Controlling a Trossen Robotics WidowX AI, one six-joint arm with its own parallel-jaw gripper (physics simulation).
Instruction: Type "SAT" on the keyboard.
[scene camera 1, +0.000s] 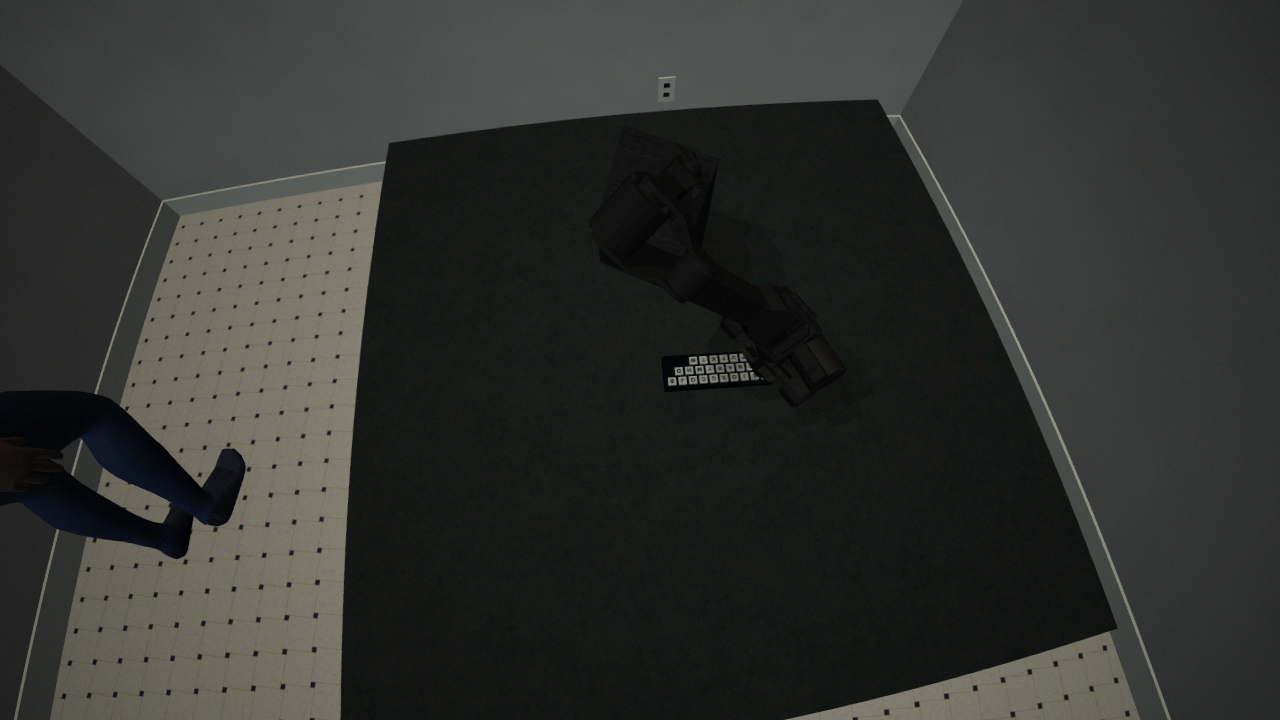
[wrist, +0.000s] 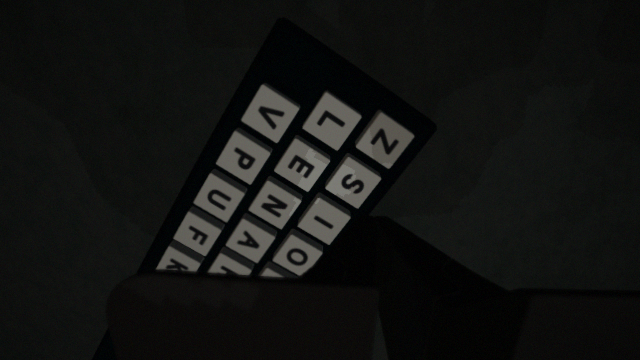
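Seen in the pictures: gripper, fingertip midpoint: (scene camera 1: 757, 373) (wrist: 371, 230); arm's base, link origin: (scene camera 1: 682, 176).
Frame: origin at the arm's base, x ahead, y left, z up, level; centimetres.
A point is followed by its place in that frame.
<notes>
The black keyboard (scene camera 1: 711, 369) {x 26.9, y -5.5, z -20.7 cm} (wrist: 305, 65) {x 28.7, y 4.9, z -21.2 cm} lies on the dark table with white letter keys, its right end partly under the arm. In the wrist view the S key (wrist: 353, 181) {x 31.3, y 1.4, z -20.7 cm} is visible near the far corner, between Z and I. The A key (wrist: 251, 240) {x 28.1, y -2.0, z -20.7 cm} is visible between N and a partly covered key. I cannot make out a T key. My gripper (scene camera 1: 760, 365) {x 31.8, y 0.9, z -18.2 cm} (wrist: 371, 230) {x 31.8, y 0.9, z -18.2 cm} is shut and empty. Its tip appears by the keyboard's long edge, close to the S and I keys; its height and any contact are unclear. The gripper body hides the lower keys.
The dark table (scene camera 1: 537, 537) {x 41.5, y -45.1, z -22.3 cm} extends around the keyboard, with its left edge beside the tiled floor (scene camera 1: 268, 358). The arm's base stands on a dark block (scene camera 1: 640, 147) {x -7.6, y -4.4, z 1.6 cm} near the back wall. A person's blue-clad legs (scene camera 1: 134, 456) show at the left, off the table. The scene is dim.
</notes>
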